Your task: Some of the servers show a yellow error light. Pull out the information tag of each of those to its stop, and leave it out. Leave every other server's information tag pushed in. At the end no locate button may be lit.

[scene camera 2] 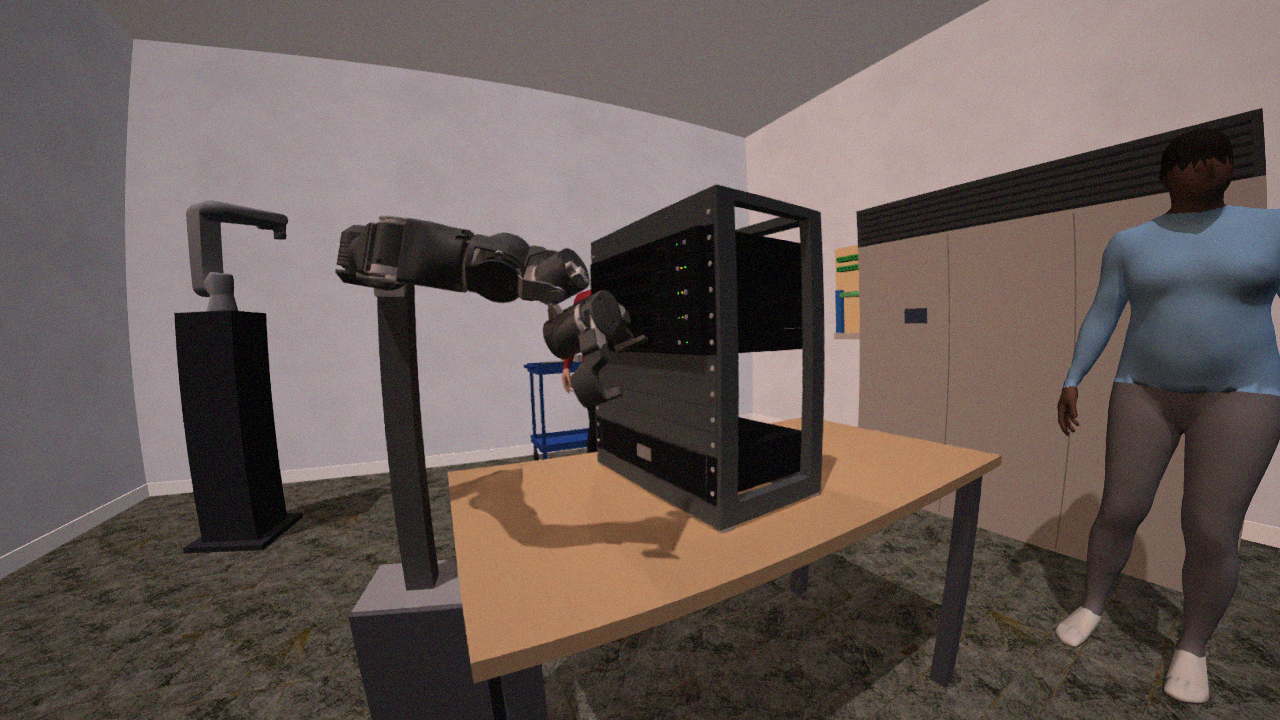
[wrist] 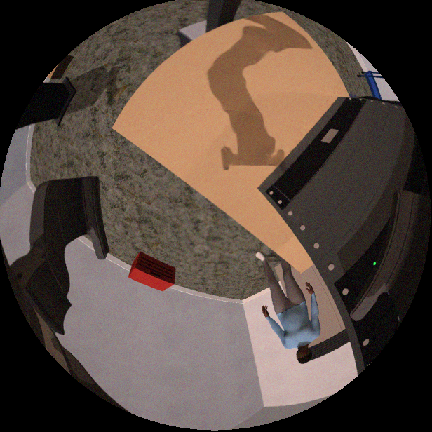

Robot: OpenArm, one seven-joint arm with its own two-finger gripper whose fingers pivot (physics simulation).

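The dark rack [scene camera 2: 725,385] [wrist: 310,239] stands on the table. Five black servers fill its upper part. The top server [scene camera 2: 657,248] and the bottom server [scene camera 2: 662,341] show green lights. The second server [scene camera 2: 657,272], third server [scene camera 2: 657,296] and fourth server [scene camera 2: 657,319] each appear to show a yellow light beside green. One green light [wrist: 374,263] shows in the wrist view beside a finger. Information tags and locate buttons are too small or hidden to tell. My gripper [scene camera 2: 631,367] [wrist: 202,242] is open and empty, at the rack's front, around the lower servers' height.
Grey blank panels [scene camera 2: 662,385] [wrist: 357,165] lie below the servers, above a black unit [scene camera 2: 675,462] with a pale label. The wooden table [scene camera 2: 572,573] [wrist: 175,120] carries the rack. A blue cart [scene camera 2: 559,440] and a person in blue [scene camera 2: 1190,295] [wrist: 295,322] stand beyond.
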